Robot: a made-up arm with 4 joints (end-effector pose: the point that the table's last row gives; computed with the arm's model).
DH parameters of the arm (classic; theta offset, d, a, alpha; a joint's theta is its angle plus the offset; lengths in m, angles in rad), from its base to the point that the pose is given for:
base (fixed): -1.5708 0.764 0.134 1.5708
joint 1: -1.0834 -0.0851 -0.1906 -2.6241
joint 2: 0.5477 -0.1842 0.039 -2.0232
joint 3: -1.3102 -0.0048 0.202 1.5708
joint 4: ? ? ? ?
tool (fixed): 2.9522 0.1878 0 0
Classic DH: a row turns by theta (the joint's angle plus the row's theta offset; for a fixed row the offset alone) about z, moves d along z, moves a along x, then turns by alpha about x.
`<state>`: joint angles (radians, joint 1 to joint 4).
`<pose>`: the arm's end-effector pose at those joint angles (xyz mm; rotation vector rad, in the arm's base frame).
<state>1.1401 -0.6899 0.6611 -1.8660</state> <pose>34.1 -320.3 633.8 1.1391 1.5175 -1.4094</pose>
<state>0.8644 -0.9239 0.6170 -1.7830</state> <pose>0.8 -296.3 649.3 1.2607 1.6529 -1.4150</pose>
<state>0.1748 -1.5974 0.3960 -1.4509</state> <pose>-70.6 -263.2 712.7 1.3719 2.2298 -1.4554</pose>
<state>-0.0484 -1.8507 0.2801 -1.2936</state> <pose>-89.1 -261.4 738.8 -1.2631 -2.4321 1.4238</pose>
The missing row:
joint 4: 0.6455 0.0206 -0.0581 -2.181
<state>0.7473 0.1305 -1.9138 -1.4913</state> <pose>-95.4 339.2 861.9 -0.9438 0.8960 0.8082</pose>
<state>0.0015 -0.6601 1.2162 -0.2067</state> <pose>-153.9 61.2 720.6 -0.7346 -1.6532 -0.8362</pose>
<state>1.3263 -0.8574 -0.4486 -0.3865</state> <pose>34.2 -138.3 582.3 0.2918 -2.3814 1.4958</pose>
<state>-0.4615 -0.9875 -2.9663 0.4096</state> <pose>-61.7 2.9 994.2 -1.6378 0.8140 -1.0765</pose>
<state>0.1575 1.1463 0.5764 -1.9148</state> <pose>170.8 355.8 880.1 1.0522 2.1631 1.9922</pose>
